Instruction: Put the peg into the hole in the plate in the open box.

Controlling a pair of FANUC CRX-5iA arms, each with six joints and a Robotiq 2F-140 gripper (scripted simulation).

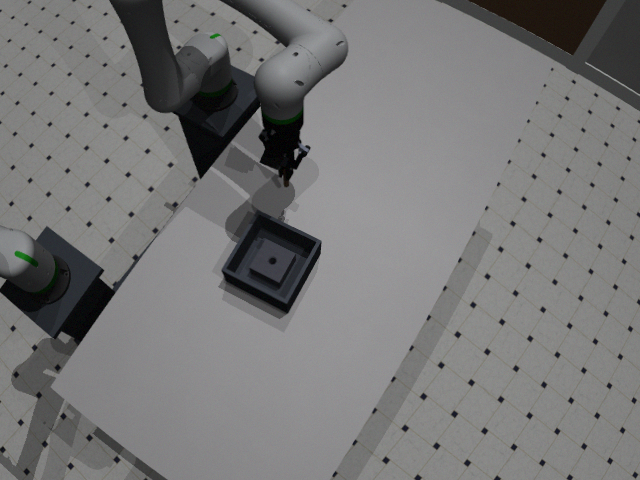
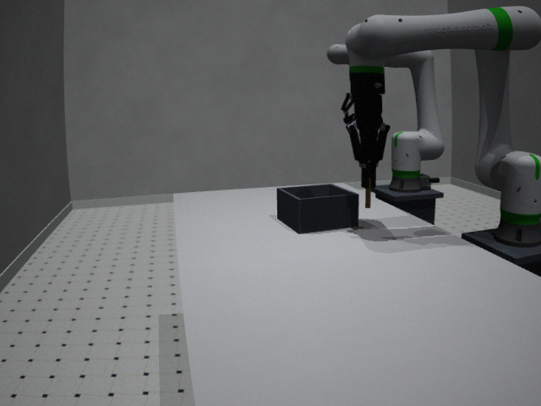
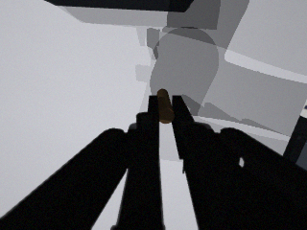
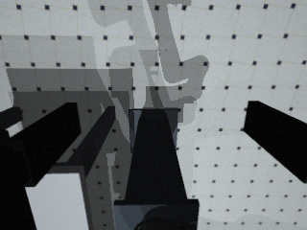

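Observation:
Right now my left hand is 9 cm short of the grey plate, 19 cm to the left of it and 13 cm above it. Also, from my left hand: dark box (9 cm ahead, 19 cm to the right, 15 cm below); brown peg (5 cm below).

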